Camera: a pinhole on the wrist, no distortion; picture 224 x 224 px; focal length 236.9 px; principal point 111.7 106.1 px. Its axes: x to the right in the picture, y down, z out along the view. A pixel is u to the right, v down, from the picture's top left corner.
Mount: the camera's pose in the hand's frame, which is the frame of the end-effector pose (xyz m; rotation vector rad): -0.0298 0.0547 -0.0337 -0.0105 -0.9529 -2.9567
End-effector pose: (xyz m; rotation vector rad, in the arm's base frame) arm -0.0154 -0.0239 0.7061 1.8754 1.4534 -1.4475
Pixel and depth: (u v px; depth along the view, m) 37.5 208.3 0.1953
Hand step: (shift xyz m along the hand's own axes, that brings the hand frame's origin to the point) 0.0335 0.1023 0.1730
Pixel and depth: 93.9 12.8 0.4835
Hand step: -0.0023 0.4926 0.2471
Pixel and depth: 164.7 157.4 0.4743
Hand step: -0.1343 0.2450 0.4131
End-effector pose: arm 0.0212 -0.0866 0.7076 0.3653 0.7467 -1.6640
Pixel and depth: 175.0 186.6 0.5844
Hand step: -0.1813 0.2299 0.5593
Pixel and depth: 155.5 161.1 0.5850
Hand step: -0.1356 0.2827 0.5224
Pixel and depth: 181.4 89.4 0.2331
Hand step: -0.0999 0.2020 0.1471
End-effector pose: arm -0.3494 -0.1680 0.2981 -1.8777 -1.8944 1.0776
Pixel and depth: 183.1 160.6 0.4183
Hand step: -0.1542 0.2169 0.3642
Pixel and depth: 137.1 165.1 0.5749
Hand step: -0.0888 0.2723 0.5177
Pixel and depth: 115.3 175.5 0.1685
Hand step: -0.0313 0.1130 0.1319
